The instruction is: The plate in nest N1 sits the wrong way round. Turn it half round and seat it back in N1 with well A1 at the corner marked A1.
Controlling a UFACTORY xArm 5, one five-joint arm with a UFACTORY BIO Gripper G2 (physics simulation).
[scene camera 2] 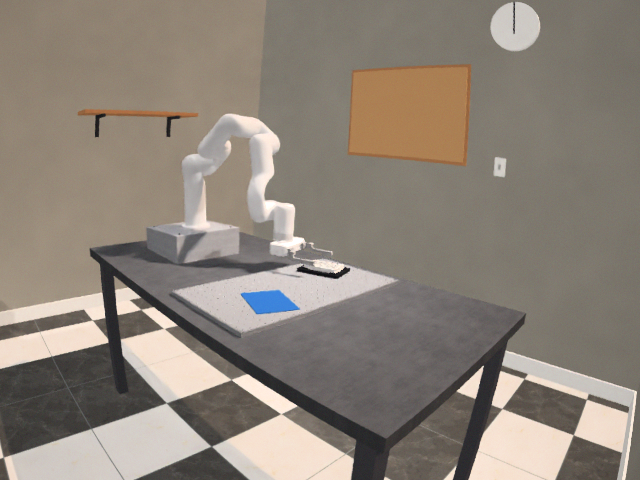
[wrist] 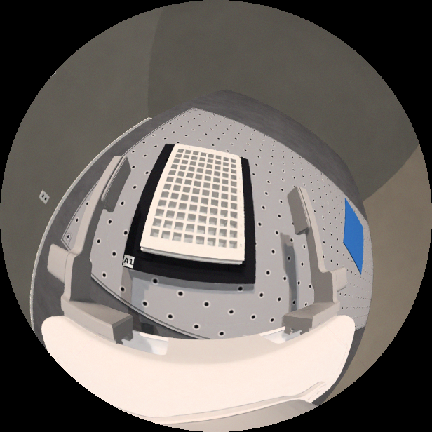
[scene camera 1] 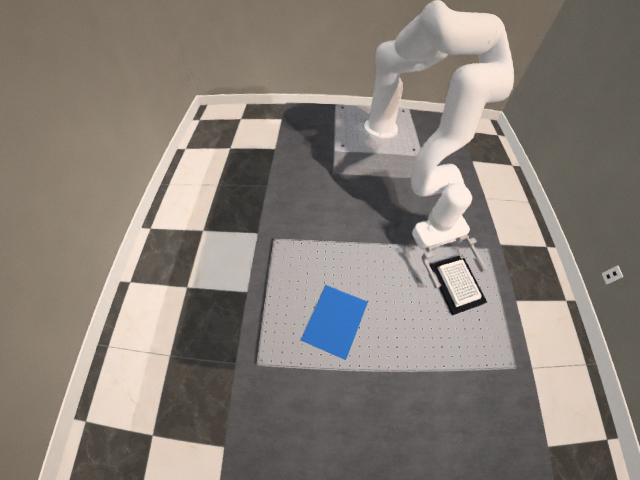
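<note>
The white plate [scene camera 1: 459, 281] [scene camera 2: 328, 266] [wrist: 197, 195], with a grid of square wells, lies flat in the black nest [scene camera 1: 448, 295] [wrist: 200, 271] at the right of the perforated board. In the wrist view the A1 label [wrist: 128, 261] is on the nest's near left corner. No marking on the plate that tells its well A1 can be read. My gripper [scene camera 1: 460, 277] [scene camera 2: 322, 257] [wrist: 209, 196] is open and empty. Its fingers point out over the near end of the plate, one on each side and apart from it, and look higher than the plate in scene camera 2.
A flat blue rectangle [scene camera 1: 334, 321] [scene camera 2: 269, 301] [wrist: 353, 237] lies on the grey perforated board [scene camera 1: 398, 310] [scene camera 2: 217, 302], left of the nest in scene camera 1. The arm stands on a grey base block [scene camera 1: 374, 162] [scene camera 2: 206, 248] behind the board. A wall is beyond the table's right side.
</note>
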